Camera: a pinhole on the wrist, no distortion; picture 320 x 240 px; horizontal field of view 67.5 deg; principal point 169.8 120.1 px. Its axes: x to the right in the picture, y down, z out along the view. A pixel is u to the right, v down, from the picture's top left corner.
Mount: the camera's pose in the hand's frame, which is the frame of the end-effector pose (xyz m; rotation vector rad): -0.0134 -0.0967 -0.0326 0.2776 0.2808 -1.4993
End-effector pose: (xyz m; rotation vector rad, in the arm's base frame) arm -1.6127 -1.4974 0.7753 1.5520 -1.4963 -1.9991
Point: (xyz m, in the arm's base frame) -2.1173 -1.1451 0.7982
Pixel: 10 117
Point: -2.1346 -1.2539 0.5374
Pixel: 85 213
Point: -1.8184 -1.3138 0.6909
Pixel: 58 149
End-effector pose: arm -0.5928 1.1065 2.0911 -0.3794 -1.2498 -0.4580
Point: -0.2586 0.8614 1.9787
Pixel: behind the camera
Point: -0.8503 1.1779 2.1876
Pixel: 64 152
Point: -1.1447 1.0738 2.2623
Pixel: 185 136
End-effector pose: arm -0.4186 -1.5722 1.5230 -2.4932 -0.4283 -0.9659
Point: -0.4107 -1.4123 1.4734
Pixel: 121 128
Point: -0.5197 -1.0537 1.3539
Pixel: 276 53
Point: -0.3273 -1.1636 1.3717
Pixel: 186 131
